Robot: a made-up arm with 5 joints.
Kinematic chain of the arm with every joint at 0, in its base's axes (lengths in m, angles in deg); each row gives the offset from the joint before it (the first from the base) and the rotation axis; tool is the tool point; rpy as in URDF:
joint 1: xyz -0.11 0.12 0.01 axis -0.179 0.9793 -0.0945
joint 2: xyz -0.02 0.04 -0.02 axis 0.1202 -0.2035 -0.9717
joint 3: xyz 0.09 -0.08 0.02 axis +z
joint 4: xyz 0.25 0.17 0 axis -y
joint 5: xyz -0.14 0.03 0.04 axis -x
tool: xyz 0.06 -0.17 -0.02 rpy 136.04 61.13 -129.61
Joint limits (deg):
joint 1: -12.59..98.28
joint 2: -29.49..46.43
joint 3: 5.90..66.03
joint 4: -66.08..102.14
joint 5: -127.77..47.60
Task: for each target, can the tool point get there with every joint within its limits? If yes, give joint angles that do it. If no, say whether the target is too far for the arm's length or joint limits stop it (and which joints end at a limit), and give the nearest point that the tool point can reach.
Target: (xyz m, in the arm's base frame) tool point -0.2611 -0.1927 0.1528
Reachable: no: joint limits stop it (at a limit: joint 1, joint 2, joint 3) | nearest point -0.1779 -0.0898 -0.0861 | short by 0.273 m
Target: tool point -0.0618 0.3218 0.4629
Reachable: no: joint limits stop it (at a limit: joint 1, joint 3, joint 5) | nearest point 0.0102 0.2807 0.2395 | short by 0.238 m
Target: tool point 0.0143 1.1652 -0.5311
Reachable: no: too far | nearest point -0.0239 0.5537 -0.2627 | short by 0.669 m
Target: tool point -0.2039 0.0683 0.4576
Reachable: no: joint limits stop it (at a limit: joint 1, joint 2, joint 5) | nearest point -0.0217 0.1338 0.2304 | short by 0.298 m
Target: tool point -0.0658 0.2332 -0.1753
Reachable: yes | joints 82.59 -13.84 45.10 -19.87 -1.79
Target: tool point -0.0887 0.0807 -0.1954
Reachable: yes | joints 73.99 5.43 15.20 67.80 18.32
